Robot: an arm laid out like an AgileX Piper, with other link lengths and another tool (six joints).
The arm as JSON. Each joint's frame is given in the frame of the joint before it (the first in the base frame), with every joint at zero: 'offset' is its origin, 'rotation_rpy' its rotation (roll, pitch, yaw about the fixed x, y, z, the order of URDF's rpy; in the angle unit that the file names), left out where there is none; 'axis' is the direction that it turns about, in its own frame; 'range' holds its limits. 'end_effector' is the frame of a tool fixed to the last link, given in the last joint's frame.
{
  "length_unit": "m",
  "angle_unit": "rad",
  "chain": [
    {
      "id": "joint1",
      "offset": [
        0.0,
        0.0,
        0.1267
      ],
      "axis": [
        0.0,
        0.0,
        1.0
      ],
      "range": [
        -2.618,
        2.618
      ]
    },
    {
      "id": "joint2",
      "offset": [
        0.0,
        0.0,
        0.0
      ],
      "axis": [
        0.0,
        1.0,
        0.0
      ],
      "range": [
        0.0,
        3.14
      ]
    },
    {
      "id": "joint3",
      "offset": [
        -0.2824,
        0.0,
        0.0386
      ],
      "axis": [
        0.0,
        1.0,
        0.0
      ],
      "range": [
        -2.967,
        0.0
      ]
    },
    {
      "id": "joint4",
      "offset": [
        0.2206,
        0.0,
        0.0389
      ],
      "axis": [
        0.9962,
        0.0,
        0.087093
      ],
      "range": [
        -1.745,
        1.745
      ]
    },
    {
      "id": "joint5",
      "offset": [
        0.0,
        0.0,
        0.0
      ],
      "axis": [
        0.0,
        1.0,
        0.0
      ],
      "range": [
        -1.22,
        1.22
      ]
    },
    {
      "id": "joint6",
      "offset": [
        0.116,
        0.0,
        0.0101
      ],
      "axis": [
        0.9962,
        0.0,
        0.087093
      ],
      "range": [
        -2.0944,
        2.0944
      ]
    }
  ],
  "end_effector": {
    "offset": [
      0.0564,
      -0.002,
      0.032
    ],
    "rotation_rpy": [
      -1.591,
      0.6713,
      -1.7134
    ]
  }
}
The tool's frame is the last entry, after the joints.
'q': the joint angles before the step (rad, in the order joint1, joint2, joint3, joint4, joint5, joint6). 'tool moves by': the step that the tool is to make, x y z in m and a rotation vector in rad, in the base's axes. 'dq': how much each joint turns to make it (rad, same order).
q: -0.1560 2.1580 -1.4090 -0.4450 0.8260 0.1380
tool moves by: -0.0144 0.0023 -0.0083 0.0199 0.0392 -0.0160
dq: -0.0040 -0.0089 0.0487 0.0181 0.0022 -0.0001
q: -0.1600 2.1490 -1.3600 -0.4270 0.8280 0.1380
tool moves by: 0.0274 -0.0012 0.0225 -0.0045 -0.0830 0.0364
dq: -0.0001 0.0000 -0.0998 0.0200 0.0017 -0.0520
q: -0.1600 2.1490 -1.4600 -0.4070 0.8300 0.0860
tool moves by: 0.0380 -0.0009 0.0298 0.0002 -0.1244 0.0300
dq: 0.0000 0.0200 -0.1502 0.0351 -0.0069 -0.0491
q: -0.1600 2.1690 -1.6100 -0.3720 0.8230 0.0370
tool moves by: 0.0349 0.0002 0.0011 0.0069 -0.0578 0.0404
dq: 0.0000 0.0922 -0.1662 0.0410 0.0020 -0.0640
